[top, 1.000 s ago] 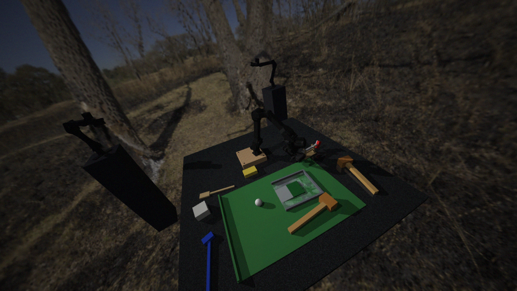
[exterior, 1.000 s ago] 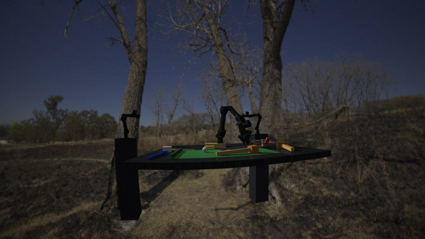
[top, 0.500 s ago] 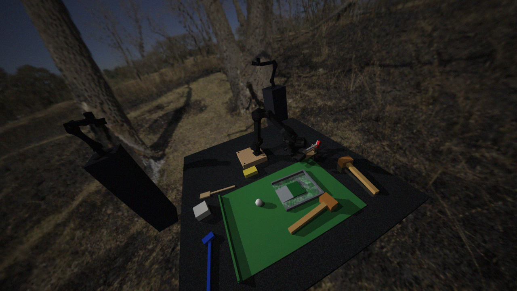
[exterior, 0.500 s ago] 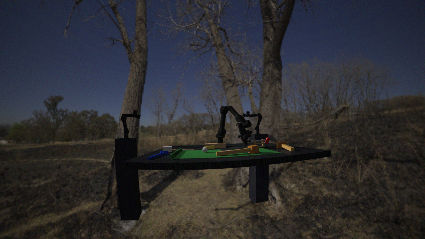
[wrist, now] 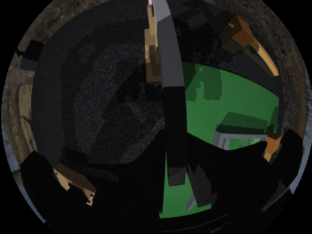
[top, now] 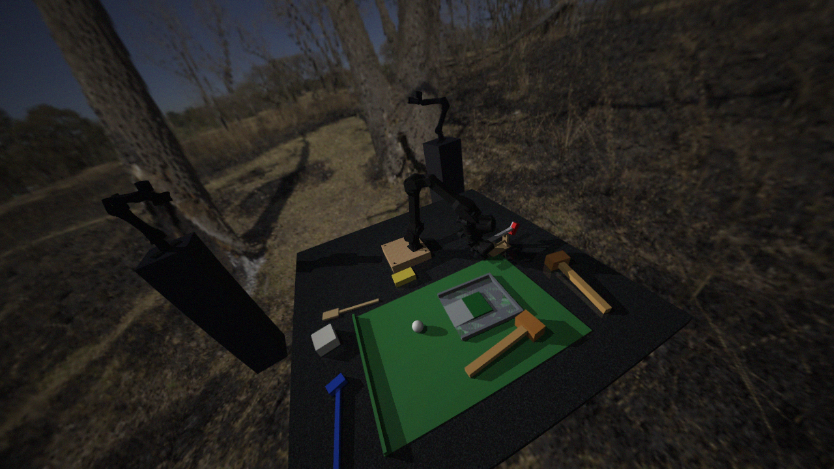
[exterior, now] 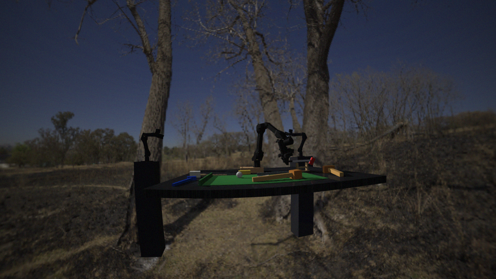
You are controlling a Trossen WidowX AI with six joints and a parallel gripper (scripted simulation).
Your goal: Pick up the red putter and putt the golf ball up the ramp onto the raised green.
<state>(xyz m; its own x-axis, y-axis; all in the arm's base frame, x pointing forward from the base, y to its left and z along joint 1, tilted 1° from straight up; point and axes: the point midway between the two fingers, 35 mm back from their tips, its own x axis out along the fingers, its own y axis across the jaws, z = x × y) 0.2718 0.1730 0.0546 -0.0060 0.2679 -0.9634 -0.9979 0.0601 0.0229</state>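
The yellow block is 33 cm to the right of my gripper tip, 15 cm behind it and 5 cm below it. From my gripper tip the other things lie so: green mat 29 cm to the right, 20 cm ahead, 6 cm below; red putter 11 cm to the left, 2 cm above; wooden stand 13 cm to the left, 3 cm below, 1 cm ahead.
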